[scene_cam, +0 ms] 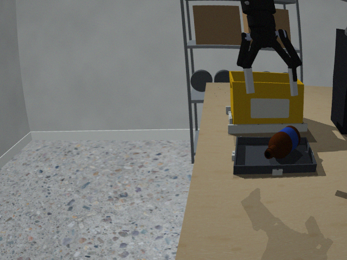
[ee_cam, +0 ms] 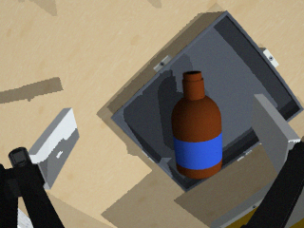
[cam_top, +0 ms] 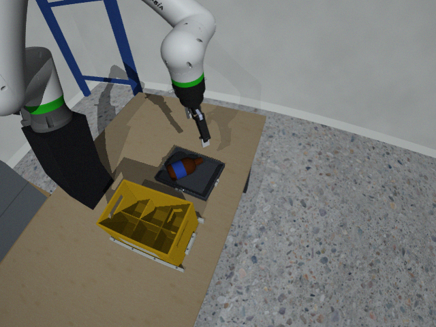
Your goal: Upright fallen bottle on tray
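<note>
Right now the brown bottle is 180 mm below my hand, 50 mm to the right of it and 50 mm behind it. From my hand the other things lie so: dark grey tray: 210 mm below, 60 mm to the right, 40 mm behind; then yellow crate: 350 mm to the right, 140 mm below, 100 mm behind.
</note>
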